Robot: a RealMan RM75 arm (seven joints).
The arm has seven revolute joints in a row. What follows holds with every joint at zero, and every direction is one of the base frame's. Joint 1 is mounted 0.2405 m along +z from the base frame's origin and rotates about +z. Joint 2 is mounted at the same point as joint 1 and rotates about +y. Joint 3 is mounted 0.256 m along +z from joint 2 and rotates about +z. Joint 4 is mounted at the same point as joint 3 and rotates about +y. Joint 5 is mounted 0.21 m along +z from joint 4 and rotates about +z. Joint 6 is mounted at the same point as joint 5 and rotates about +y. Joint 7 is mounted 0.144 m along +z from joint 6 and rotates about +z. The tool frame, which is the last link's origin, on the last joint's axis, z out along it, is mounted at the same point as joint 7; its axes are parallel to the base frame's.
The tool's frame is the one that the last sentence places.
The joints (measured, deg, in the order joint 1, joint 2, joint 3, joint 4, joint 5, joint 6, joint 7), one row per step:
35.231, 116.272, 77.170, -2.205, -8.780, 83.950, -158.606
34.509, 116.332, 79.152, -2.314, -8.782, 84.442, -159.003
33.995, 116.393, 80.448, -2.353, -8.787, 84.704, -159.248
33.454, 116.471, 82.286, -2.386, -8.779, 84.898, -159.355
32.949, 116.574, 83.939, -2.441, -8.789, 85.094, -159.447
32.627, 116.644, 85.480, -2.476, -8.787, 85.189, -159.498
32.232, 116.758, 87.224, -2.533, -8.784, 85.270, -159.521
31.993, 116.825, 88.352, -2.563, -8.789, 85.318, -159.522
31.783, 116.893, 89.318, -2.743, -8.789, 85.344, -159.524
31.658, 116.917, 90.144, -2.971, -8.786, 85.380, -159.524
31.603, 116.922, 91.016, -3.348, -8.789, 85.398, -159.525
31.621, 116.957, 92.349, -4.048, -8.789, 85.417, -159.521
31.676, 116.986, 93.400, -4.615, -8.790, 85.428, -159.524
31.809, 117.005, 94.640, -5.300, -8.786, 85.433, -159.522
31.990, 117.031, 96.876, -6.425, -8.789, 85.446, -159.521
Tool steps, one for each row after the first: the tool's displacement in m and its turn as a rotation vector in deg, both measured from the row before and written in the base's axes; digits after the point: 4 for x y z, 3 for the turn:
0.0041, -0.0018, 0.0039, 1.686, 0.984, -1.134
0.0029, -0.0014, 0.0024, 1.089, 0.633, -0.815
0.0034, -0.0009, 0.0033, 1.417, 0.982, -1.192
0.0032, -0.0012, 0.0027, 1.248, 0.890, -1.092
0.0024, -0.0003, 0.0027, 1.160, 0.795, -0.948
0.0030, -0.0007, 0.0028, 1.269, 0.931, -1.155
0.0019, -0.0004, 0.0018, 0.816, 0.600, -0.730
0.0023, -0.0008, 0.0013, 0.637, 0.475, -0.784
0.0020, -0.0005, 0.0013, 0.540, 0.367, -0.672
0.0023, -0.0005, 0.0013, 0.516, 0.330, -0.769
0.0033, -0.0006, 0.0016, 0.717, 0.514, -1.194
0.0024, -0.0004, 0.0012, 0.553, 0.406, -0.916
0.0025, -0.0002, 0.0014, 0.645, 0.480, -1.036
0.0044, -0.0006, 0.0025, 1.188, 0.905, -1.819

